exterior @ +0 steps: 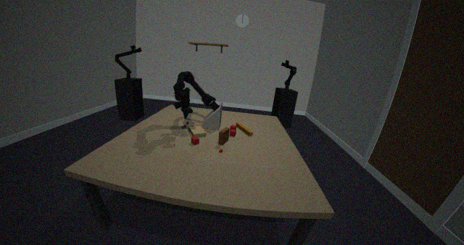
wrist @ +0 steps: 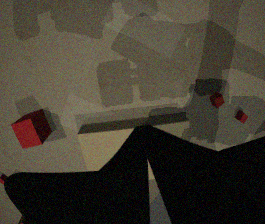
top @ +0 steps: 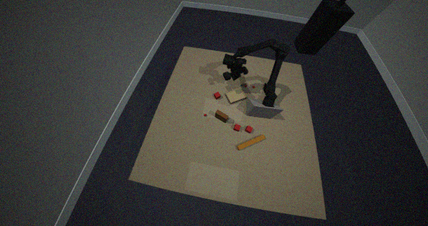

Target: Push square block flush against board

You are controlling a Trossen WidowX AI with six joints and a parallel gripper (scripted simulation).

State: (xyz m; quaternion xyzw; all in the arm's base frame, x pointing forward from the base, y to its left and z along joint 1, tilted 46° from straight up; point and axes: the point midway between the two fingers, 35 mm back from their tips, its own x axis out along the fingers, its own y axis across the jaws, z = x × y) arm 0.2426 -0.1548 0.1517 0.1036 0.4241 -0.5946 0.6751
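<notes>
Now: gripper tip 290 mm to the right of the square block, 80 mm short of it and 80 mm above it. Also, from my gripper tip: yellow board 460 mm to the left, 150 mm behind, 110 mm below.
</notes>
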